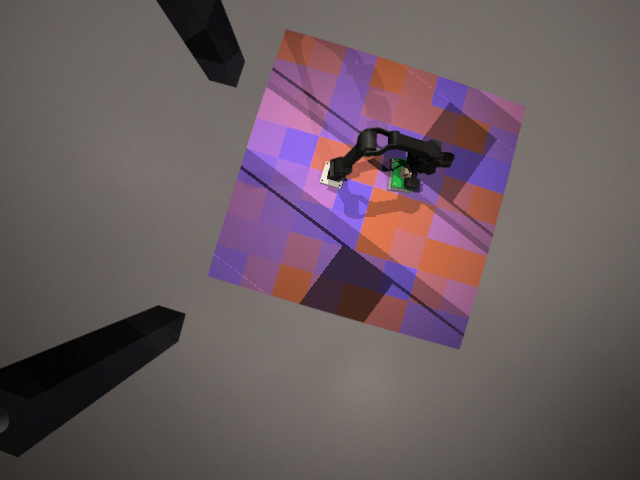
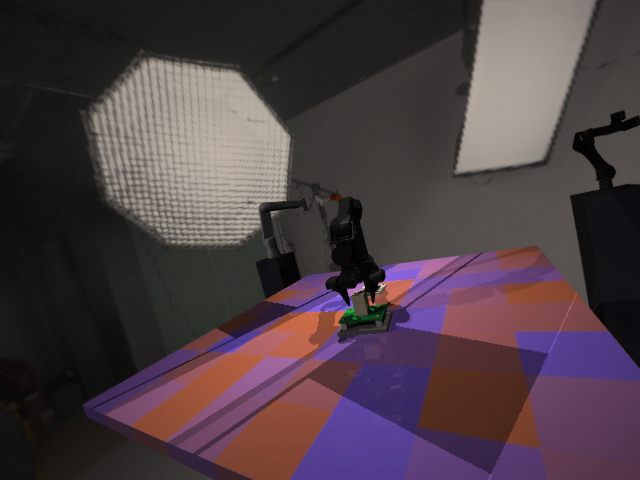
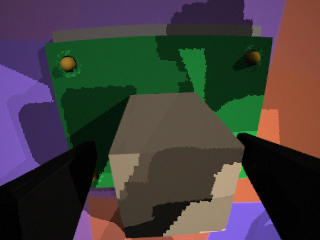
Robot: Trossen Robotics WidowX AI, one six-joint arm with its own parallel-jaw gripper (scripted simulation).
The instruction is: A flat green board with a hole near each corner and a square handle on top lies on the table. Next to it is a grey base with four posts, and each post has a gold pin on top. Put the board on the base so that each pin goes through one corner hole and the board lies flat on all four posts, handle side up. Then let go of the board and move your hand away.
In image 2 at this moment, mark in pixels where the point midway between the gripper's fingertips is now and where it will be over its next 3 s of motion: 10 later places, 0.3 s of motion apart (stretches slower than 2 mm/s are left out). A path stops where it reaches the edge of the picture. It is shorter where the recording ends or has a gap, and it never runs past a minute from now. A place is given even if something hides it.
The gripper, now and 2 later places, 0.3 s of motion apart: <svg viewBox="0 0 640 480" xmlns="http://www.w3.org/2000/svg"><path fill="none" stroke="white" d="M361 304L359 297L357 287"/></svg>
